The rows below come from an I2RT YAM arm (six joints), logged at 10 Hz.
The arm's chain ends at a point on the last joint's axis. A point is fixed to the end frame.
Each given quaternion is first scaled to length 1.
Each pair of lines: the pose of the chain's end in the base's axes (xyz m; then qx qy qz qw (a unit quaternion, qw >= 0)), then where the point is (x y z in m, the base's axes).
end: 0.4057, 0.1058, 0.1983, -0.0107, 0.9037, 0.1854, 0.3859
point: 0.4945 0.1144 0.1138
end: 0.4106, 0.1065, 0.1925, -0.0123, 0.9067, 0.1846, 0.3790
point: 0.4981 0.1152 0.1068
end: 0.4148, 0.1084, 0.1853, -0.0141, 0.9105, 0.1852, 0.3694
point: 0.5005 0.1175 0.0978
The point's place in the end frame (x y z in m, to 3 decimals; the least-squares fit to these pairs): -0.002 -0.034 0.118
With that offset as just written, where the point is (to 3 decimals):
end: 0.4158, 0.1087, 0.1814, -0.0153, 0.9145, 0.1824, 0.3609
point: 0.500 0.117 0.092
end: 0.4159, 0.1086, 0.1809, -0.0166, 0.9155, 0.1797, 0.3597
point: 0.500 0.117 0.092
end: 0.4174, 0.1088, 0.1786, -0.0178, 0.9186, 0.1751, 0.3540
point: 0.500 0.116 0.088
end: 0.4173, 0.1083, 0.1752, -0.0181, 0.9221, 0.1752, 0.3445
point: 0.498 0.116 0.083
